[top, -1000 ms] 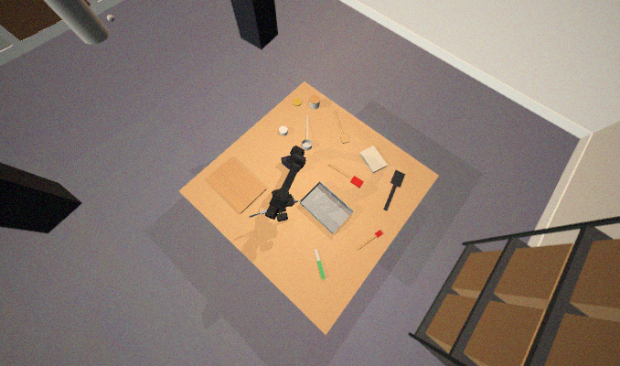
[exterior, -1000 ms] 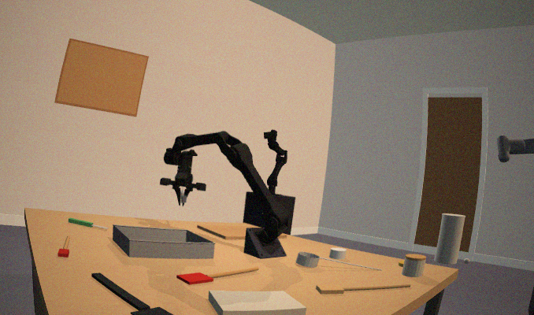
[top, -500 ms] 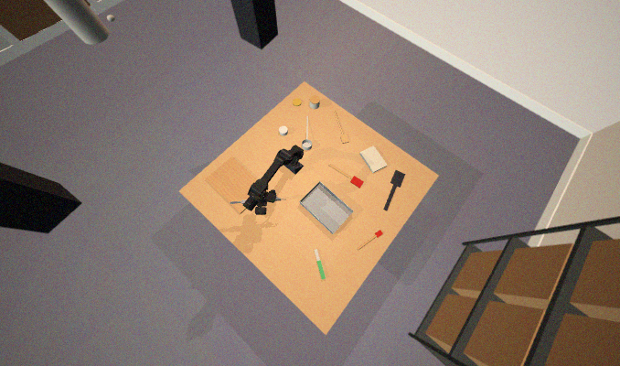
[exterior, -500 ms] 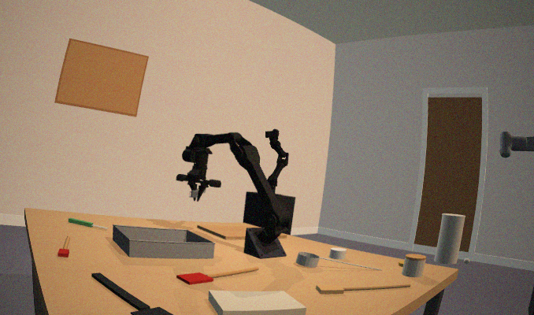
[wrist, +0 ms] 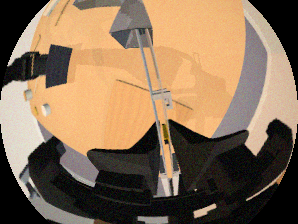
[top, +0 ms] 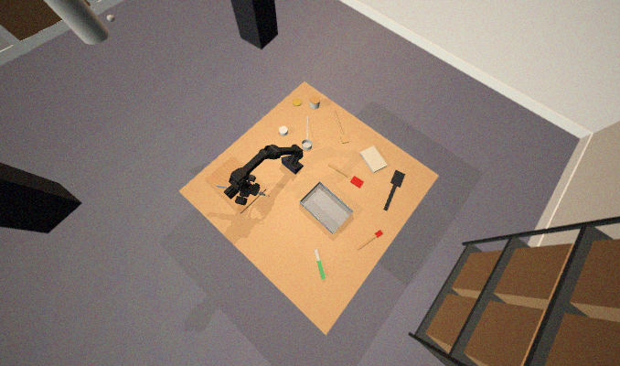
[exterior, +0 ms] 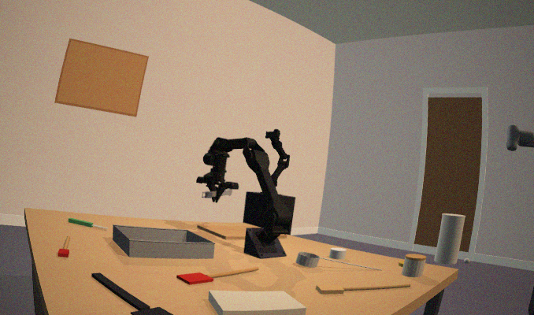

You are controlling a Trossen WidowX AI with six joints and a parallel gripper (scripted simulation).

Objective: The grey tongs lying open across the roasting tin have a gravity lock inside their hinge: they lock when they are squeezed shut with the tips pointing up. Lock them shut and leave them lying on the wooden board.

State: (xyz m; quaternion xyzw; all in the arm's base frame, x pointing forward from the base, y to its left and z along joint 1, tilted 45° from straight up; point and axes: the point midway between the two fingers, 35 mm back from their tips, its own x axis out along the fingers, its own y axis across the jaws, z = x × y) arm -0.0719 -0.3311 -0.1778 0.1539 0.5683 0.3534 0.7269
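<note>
Right now the wooden board is 170 mm behind my gripper tip, 20 mm to the left of it and 140 mm below it. Round my gripper tip: grey roasting tin (430 mm ahead, 240 mm to the left, 120 mm below); red spatula (440 mm ahead, 530 mm to the left, 140 mm below); green-handled tool (590 mm ahead, 70 mm to the right, 140 mm below).
</note>
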